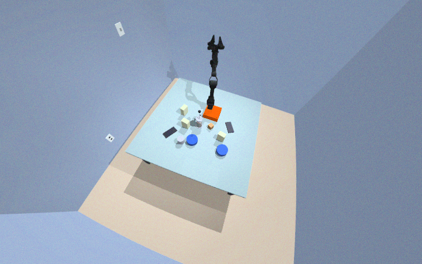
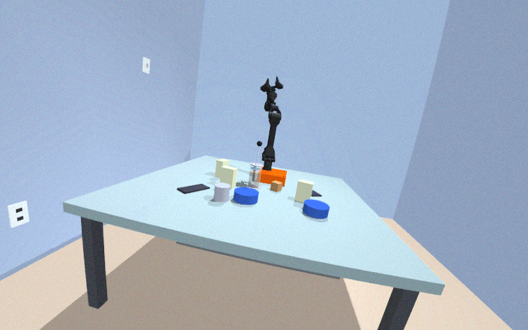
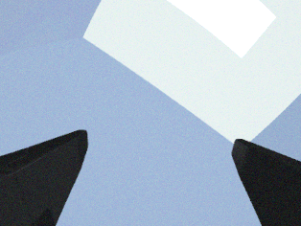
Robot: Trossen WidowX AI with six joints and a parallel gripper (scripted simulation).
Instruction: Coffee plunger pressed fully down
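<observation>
Right now the coffee press is 530 mm ahead of my gripper tip, 20 mm to the left of it and 620 mm below it. Round my gripper tip: grey cylinder 810 mm ahead, 100 mm to the right, 720 mm below; orange cube 530 mm ahead, 150 mm to the left, 730 mm below.
</observation>
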